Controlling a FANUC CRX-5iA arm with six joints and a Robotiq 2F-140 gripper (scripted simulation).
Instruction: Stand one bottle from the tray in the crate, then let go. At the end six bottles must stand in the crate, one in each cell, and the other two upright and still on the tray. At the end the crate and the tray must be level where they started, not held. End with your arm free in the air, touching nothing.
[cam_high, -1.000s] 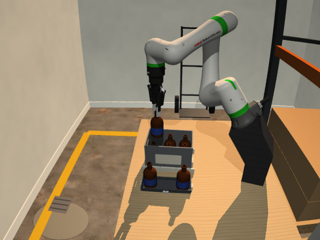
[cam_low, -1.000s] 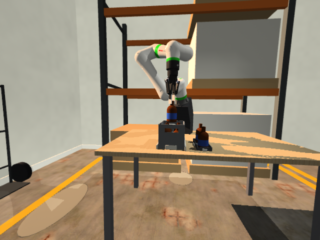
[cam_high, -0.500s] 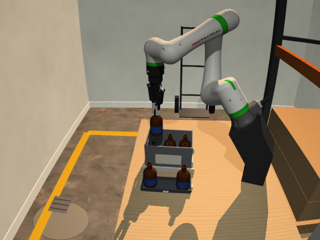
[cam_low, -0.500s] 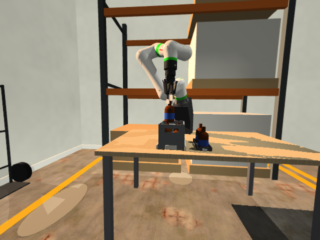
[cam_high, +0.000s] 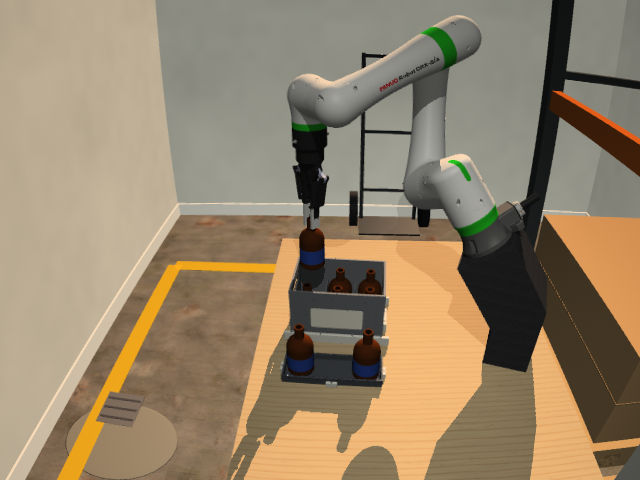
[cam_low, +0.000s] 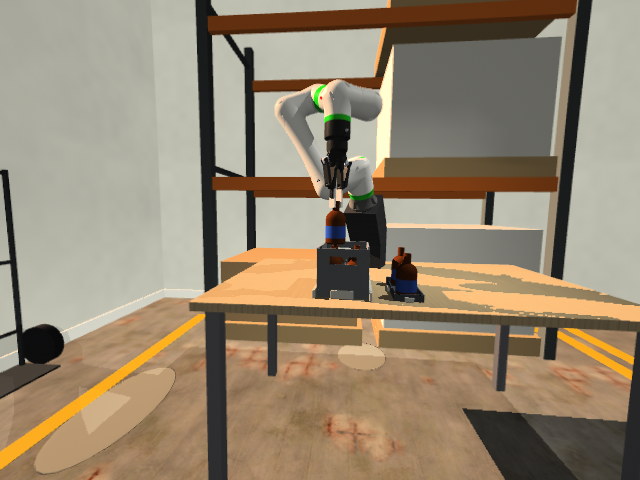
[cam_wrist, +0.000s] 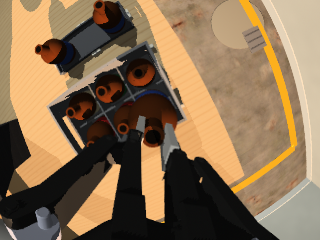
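The glass bottle lies 90 mm below my hand. From my hand the other things lie so: tray 340 mm below, 270 mm to the left, 30 mm behind; then grey crate 270 mm below, 70 mm behind, 50 mm to the left.
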